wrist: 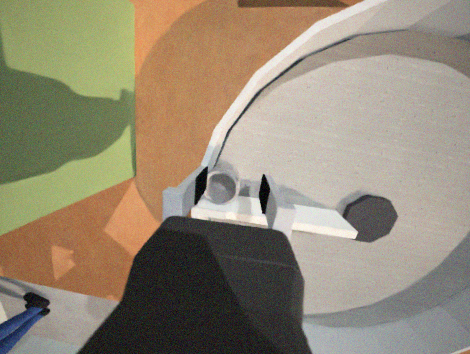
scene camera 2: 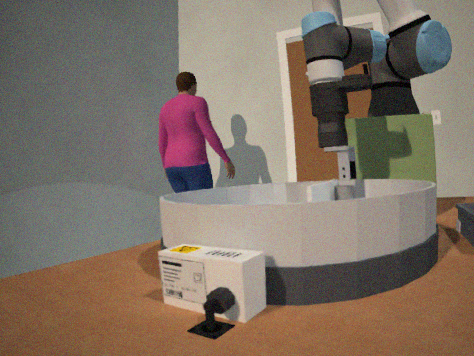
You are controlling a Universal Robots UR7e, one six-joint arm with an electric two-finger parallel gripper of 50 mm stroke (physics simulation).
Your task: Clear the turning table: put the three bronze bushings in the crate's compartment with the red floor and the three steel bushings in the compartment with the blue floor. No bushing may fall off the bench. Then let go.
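Pixels of known places: gripper, fingertip midpoint: (wrist: 233, 181) (scene camera 2: 348, 179); arm's base, origin of the base link: (scene camera 2: 394, 121).
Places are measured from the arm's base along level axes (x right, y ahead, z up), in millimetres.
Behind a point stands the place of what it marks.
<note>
A grey steel bushing (scene camera 2: 345, 192) (wrist: 222, 187) stands upright on the turning table (wrist: 350, 125) @(x 25, y 411, z -190 mm) (scene camera 2: 300, 230) @(x 62, y 661, z -167 mm), close to its rim and beside a white bar. My gripper (scene camera 2: 346, 180) @(x 87, y 292, z -140 mm) (wrist: 233, 181) @(x 87, y 292, z -140 mm) points down at it and is open. In the wrist view the bushing shows in the gap between the two fingers, nearer the left finger, and nothing is gripped. Part of the dark crate (scene camera 2: 466, 222) @(x -138, y 367, z -216 mm) shows at the right edge of the scene view; its coloured floors are hidden there. No bronze bushing shows in either view.
The white bar (scene camera 2: 321, 192) @(x 124, y 367, z -158 mm) (wrist: 325, 220) @(x 125, y 393, z -157 mm) reaches from near the rim toward the dark hub (wrist: 370, 218) @(x 129, y 460, z -182 mm). The table's high wall surrounds the bushing. A white labelled box (scene camera 2: 215, 280) @(x 124, y 716, z -206 mm) and a small black camera stand (scene camera 2: 212, 325) @(x 113, y 742, z -238 mm) are in front. A person (scene camera 2: 186, 132) stands behind, left of a green panel (scene camera 2: 395, 150) @(x -4, y 135, z -84 mm).
</note>
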